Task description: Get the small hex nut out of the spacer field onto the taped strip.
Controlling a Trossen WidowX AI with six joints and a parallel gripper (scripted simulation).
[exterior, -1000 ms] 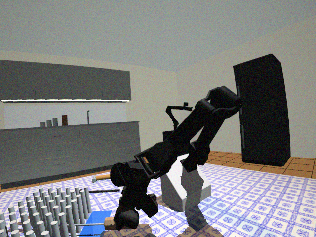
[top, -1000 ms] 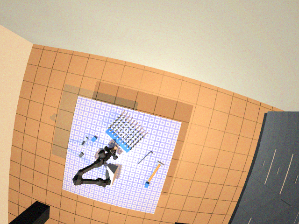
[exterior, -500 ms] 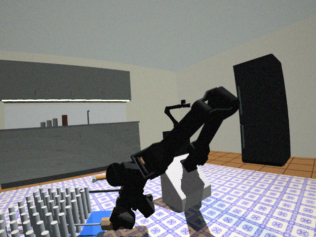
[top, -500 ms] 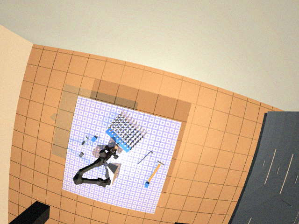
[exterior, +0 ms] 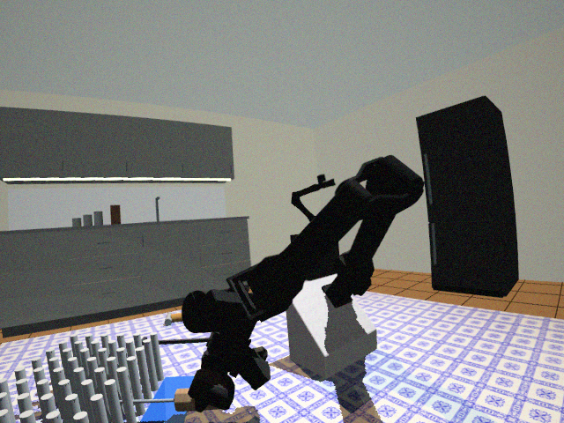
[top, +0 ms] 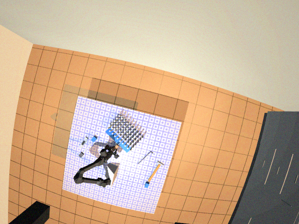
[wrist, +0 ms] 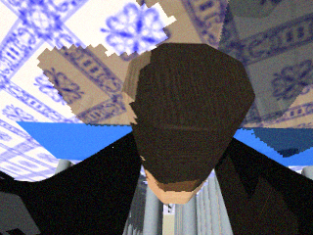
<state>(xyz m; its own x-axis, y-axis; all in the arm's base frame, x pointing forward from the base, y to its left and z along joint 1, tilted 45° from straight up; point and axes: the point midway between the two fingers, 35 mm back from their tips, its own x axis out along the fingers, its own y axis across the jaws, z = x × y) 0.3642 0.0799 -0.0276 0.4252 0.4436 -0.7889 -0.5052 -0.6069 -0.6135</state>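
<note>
My gripper tip is 8 cm short of the blue taped strip and 3 cm above it.
</note>
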